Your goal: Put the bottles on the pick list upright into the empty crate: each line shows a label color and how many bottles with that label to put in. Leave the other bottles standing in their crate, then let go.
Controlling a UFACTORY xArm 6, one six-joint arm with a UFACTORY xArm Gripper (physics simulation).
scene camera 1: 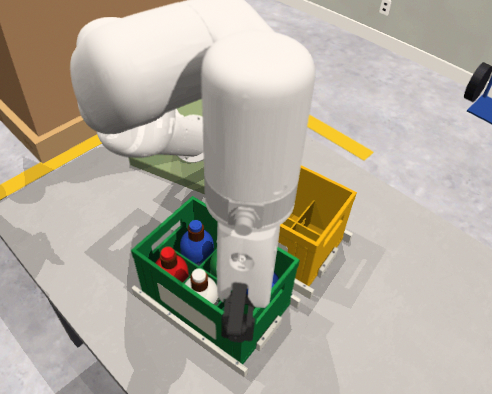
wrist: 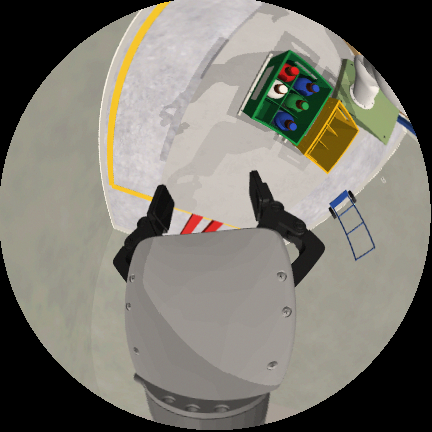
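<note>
The green crate holds upright bottles: red, white, green, one blue and another blue. The arm hides much of the last two in the scene view. The yellow crate stands beside it; no bottle shows inside. My gripper is open and empty, seen edge-on above the green crate's near right corner in the scene view. The pick list does not show.
Pale strips lie along the crates' bases. The arm's green base plate is behind the crates. A large brown box stands at the back left. A blue hand truck stands off to the right.
</note>
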